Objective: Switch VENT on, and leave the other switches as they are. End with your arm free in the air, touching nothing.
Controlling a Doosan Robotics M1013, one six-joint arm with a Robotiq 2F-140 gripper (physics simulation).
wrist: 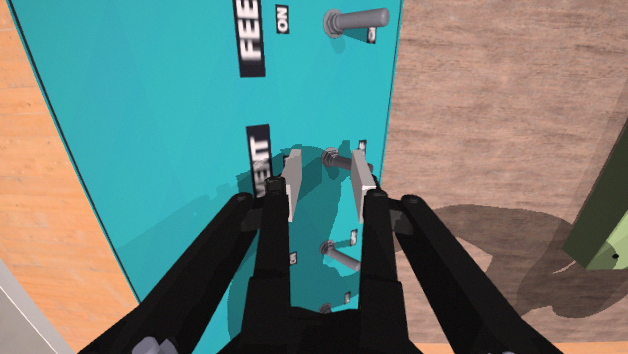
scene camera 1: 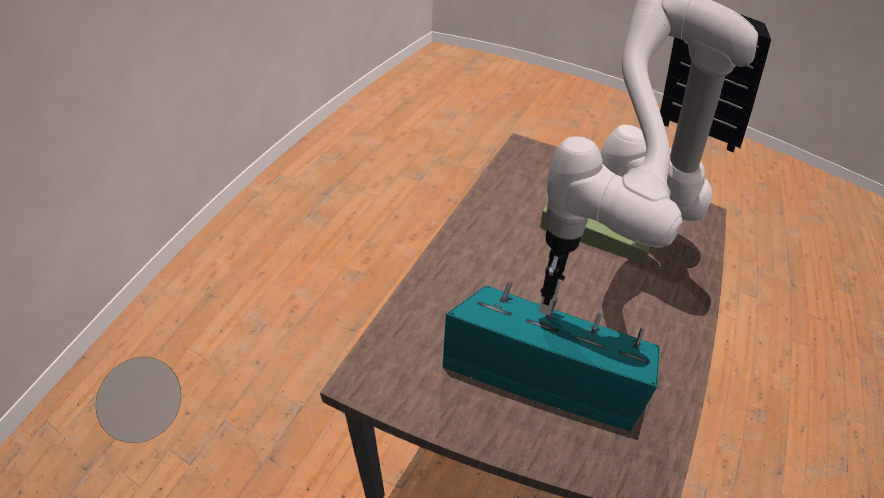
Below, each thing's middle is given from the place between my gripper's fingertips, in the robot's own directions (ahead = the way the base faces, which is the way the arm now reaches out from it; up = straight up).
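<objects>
My hand: 50 mm above the teal switch box (scene camera 1: 559, 360), 70 mm short of it, 60 mm to the right of it.
</objects>
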